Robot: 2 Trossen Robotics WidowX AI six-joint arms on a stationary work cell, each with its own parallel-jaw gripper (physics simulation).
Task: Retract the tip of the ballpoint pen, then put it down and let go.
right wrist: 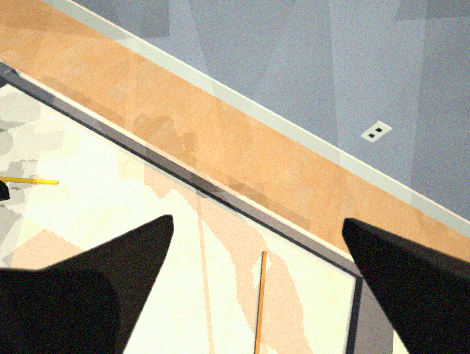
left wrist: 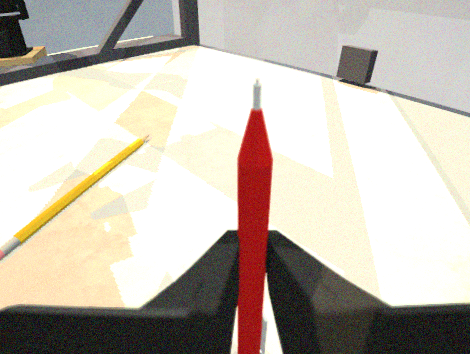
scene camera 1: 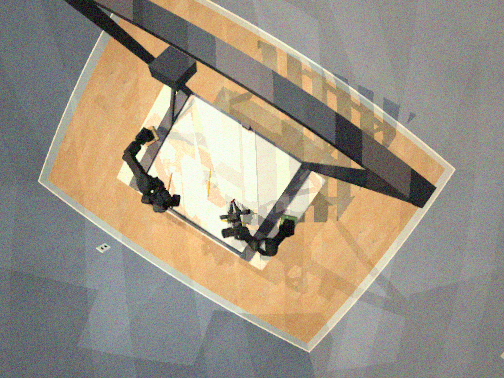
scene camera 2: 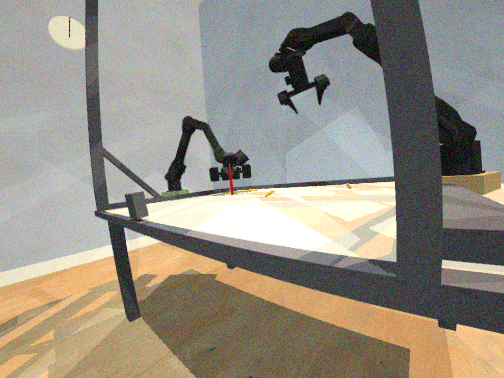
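Where they show: left gripper, fingertip midpoint: point(left wrist: 251, 241) point(scene camera 1: 232, 200) point(scene camera 2: 230, 177); right gripper, fingertip midpoint: point(right wrist: 257, 224) point(scene camera 2: 308, 109); left arm's base, origin of the base link: point(scene camera 1: 288, 224) point(scene camera 2: 174, 190); right arm's base, origin of the base link: point(left wrist: 12, 53) point(scene camera 1: 149, 136) point(scene camera 2: 459, 174).
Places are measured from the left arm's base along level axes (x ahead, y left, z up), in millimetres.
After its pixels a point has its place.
Note:
The ballpoint pen point(scene camera 1: 232, 201) {y -84, x 376, z 58 mm} point(scene camera 2: 231, 180) {y -82, x 381, z 24 mm} point(left wrist: 254, 200) {y -75, x 376, z 63 mm} has a red body with a tapered end. A narrow silver tip stands out from that end in the left wrist view. A bit of silver clip shows low between the fingers. My left gripper point(scene camera 1: 235, 206) {y -83, x 379, z 37 mm} point(scene camera 2: 230, 172) {y -83, x 379, z 37 mm} point(left wrist: 251, 241) {y -83, x 379, z 37 mm} is shut on the pen, with the tapered end pointing out past the fingertips. In scene camera 2 the pen's lower end is close to the table top; whether it touches cannot be told. My right gripper point(scene camera 1: 169, 204) {y -25, x 714, z 272 mm} point(scene camera 2: 308, 108) {y -25, x 714, z 272 mm} point(right wrist: 257, 224) {y -25, x 714, z 272 mm} is open and empty, high above the table.
A yellow pencil point(scene camera 1: 209, 182) {y -154, x 556, z -32 mm} point(scene camera 2: 270, 193) {y -158, x 562, z -35 mm} point(left wrist: 80, 187) {y -140, x 555, z -32 mm} lies on the table point(left wrist: 300, 210) {y -197, x 383, z -38 mm}. Another yellow stick point(right wrist: 42, 182) {y 79, x 415, z -33 mm} point(scene camera 2: 245, 191) {y 74, x 375, z -37 mm} lies beside the left gripper. An orange stick point(scene camera 1: 170, 182) {y -98, x 827, z -32 mm} point(right wrist: 261, 300) {y -72, x 829, z -31 mm} lies below the right gripper. Dark frame posts point(scene camera 2: 412, 125) {y -712, x 784, z 40 mm} rise at the table edges.

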